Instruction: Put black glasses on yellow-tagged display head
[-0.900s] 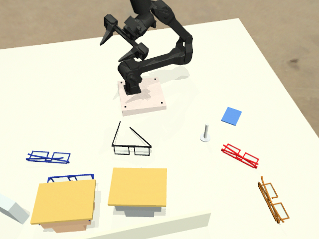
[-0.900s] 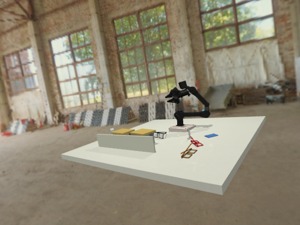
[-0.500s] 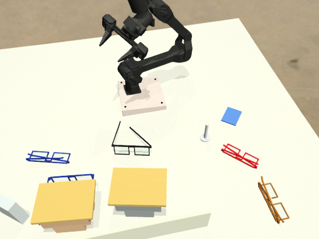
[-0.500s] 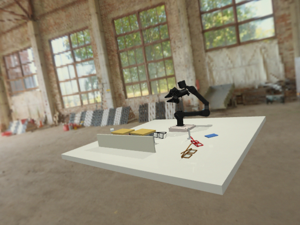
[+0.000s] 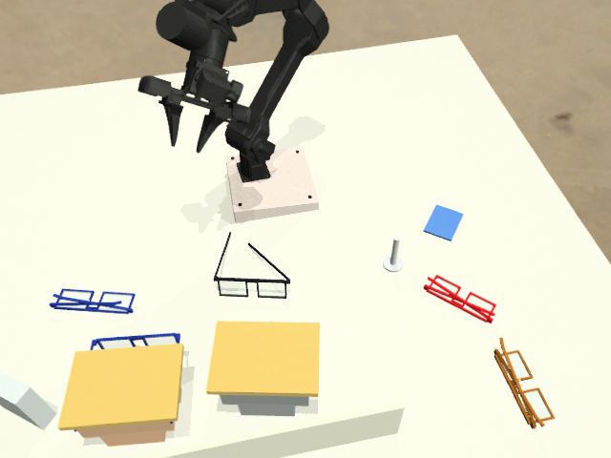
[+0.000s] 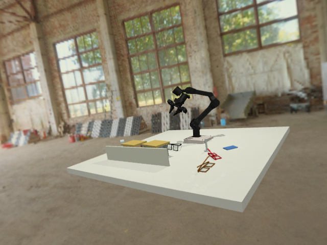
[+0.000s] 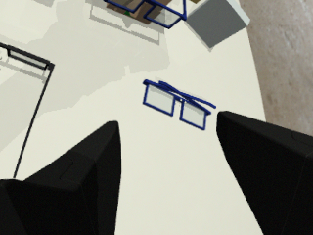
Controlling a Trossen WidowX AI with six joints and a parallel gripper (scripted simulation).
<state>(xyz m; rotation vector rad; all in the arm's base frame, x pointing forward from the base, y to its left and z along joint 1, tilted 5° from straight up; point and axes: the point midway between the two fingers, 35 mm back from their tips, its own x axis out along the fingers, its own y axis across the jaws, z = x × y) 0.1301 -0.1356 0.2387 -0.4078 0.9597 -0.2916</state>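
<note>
The grey post lies 34 cm to the left of my gripper tip, 23 cm below it and 18 cm ahead of it. From my gripper tip the other things lie so: blue square: 48 cm to the left, 26 cm below, 11 cm ahead; wall panel: 45 cm ahead, 20 cm below, 9 cm to the right.
</note>
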